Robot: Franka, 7 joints.
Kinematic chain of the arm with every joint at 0, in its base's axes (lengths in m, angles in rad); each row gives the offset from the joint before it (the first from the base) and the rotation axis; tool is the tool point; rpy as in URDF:
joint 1: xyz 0 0 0.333 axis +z
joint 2: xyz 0 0 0 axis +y
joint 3: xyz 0 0 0.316 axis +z
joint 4: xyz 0.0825 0 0 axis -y
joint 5: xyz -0.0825 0 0.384 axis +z
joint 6: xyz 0 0 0 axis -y
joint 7: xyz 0.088 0 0 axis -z
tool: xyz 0 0 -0.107 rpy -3.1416 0 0
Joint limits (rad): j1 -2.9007..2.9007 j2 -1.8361..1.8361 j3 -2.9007..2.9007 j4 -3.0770..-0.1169 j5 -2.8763..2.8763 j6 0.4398..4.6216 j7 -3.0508..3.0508
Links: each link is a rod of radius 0.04 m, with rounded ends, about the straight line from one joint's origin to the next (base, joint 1, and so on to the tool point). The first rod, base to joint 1, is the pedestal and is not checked.
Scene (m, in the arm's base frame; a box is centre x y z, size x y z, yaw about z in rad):
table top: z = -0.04
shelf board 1: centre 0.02 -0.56 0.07 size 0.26 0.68 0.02 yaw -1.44
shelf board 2: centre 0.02 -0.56 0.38 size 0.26 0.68 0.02 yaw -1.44
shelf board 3: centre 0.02 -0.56 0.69 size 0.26 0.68 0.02 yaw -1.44
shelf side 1: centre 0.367 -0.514 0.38 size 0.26 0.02 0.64 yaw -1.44
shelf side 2: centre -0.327 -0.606 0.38 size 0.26 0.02 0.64 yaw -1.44
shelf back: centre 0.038 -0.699 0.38 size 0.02 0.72 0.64 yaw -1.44
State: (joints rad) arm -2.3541 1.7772 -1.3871 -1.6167 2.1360 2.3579 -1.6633
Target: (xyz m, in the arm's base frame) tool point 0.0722 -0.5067 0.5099
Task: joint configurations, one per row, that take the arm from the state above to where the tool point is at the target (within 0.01 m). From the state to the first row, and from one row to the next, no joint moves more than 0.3 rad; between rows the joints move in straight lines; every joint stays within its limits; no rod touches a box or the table.
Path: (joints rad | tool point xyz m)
1: -2.2521 1.4886 -1.2807 -1.7541 2.0686 2.2277 -1.6633 | -0.6578 0.1053 0.1590
2: -2.1502 1.2000 -1.1743 -1.8915 2.0012 2.0974 -1.6633 | -0.6334 0.0161 0.1695
3: -2.0482 0.9114 -1.0680 -2.0289 1.9339 1.9672 -1.6633 | -0.5900 -0.0913 0.1832
4: -1.9463 0.6228 -0.9616 -2.1663 1.8665 1.8369 -1.6633 | -0.5211 -0.2041 0.2130
5: -1.8443 0.3342 -0.8552 -2.3037 1.7991 1.7067 -1.6633 | -0.4244 -0.3022 0.2644
6: -1.7423 0.0456 -0.7488 -2.4411 1.7317 1.5764 -1.6633 | -0.3051 -0.3646 0.3331
7: -1.6404 -0.2430 -0.6425 -2.5785 1.6644 1.4462 -1.6633 | -0.1766 -0.3771 0.4072
8: -1.5384 -0.5316 -0.5361 -2.7159 1.5970 1.3159 -1.6633 | -0.0564 -0.3377 0.4709
9: -1.4365 -0.8202 -0.4297 -2.8533 1.5296 1.1857 -1.6633 | 0.0394 -0.2576 0.5099
10: -1.3994 -0.5939 -0.3831 -2.6504 1.6266 1.3271 -1.6633 | 0.0360 -0.3409 0.5242
11: -1.3623 -0.3676 -0.3365 -2.4475 1.7235 1.4685 -1.6633 | 0.0468 -0.4253 0.5248
12: -1.3252 -0.1414 -0.2899 -2.2445 1.8205 1.6099 -1.6633 | 0.0722 -0.5067 0.5099

